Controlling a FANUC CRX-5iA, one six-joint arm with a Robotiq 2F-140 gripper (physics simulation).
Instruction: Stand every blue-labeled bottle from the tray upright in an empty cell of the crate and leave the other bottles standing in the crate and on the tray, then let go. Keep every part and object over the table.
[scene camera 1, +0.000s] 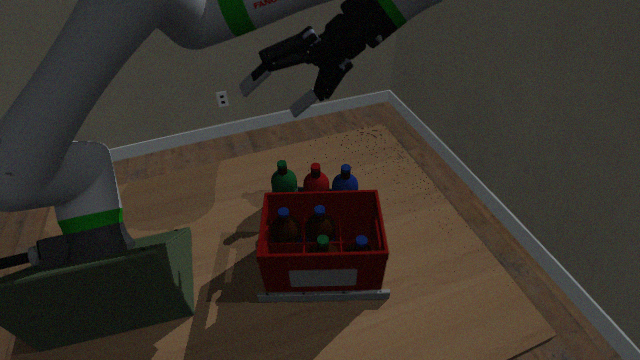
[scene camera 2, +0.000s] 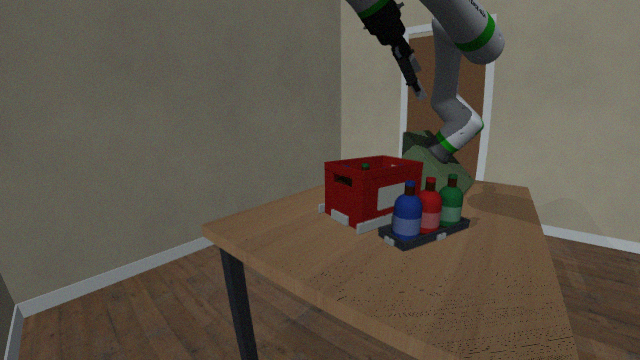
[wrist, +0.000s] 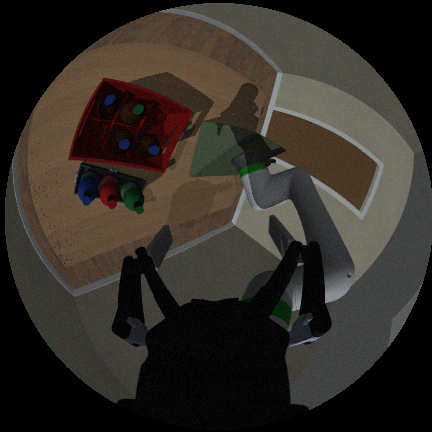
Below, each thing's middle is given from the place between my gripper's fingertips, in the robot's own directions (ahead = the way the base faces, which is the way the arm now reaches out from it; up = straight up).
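Scene:
Red bottle (scene camera 2: 431, 200): my hand is 34 cm above it, 12 cm short of it and 6 cm to the right of it. Blue bottle (scene camera 2: 407, 215): 19 cm ahead of my hand, 34 cm below it and 2 cm to the left of it.

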